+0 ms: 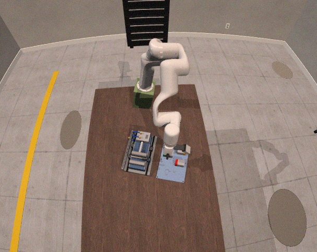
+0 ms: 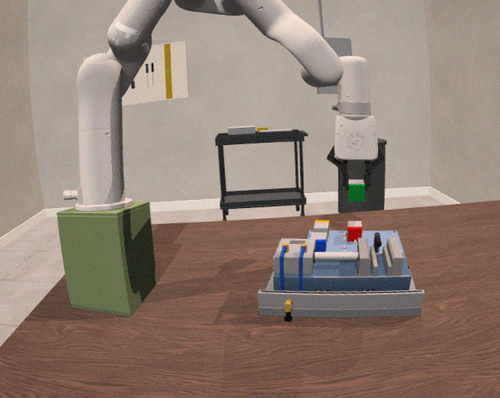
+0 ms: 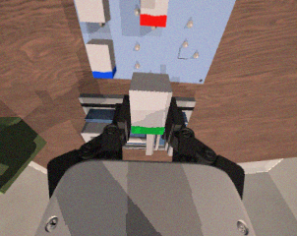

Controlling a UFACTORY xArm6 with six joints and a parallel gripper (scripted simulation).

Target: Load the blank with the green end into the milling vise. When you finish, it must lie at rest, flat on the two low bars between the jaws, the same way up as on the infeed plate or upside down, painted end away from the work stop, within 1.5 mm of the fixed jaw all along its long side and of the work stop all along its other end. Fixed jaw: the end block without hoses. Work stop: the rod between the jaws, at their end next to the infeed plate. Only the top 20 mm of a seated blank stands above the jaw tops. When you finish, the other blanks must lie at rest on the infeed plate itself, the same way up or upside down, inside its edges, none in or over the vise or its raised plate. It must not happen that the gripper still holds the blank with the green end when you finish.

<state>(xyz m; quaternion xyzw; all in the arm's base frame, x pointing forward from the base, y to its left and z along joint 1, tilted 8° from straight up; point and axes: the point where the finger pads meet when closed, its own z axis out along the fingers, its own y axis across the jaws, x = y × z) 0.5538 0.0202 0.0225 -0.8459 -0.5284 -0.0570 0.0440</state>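
My hand is 2 cm above the green-ended blank. From my hand the other things lie so: red-ended blank: 4 cm ahead, 8 cm to the left, 16 cm below; then blue-ended blank: 8 cm behind, 4 cm to the left, 16 cm below; then dark work stop rod: 2 cm behind, 15 cm to the right, 9 cm below.
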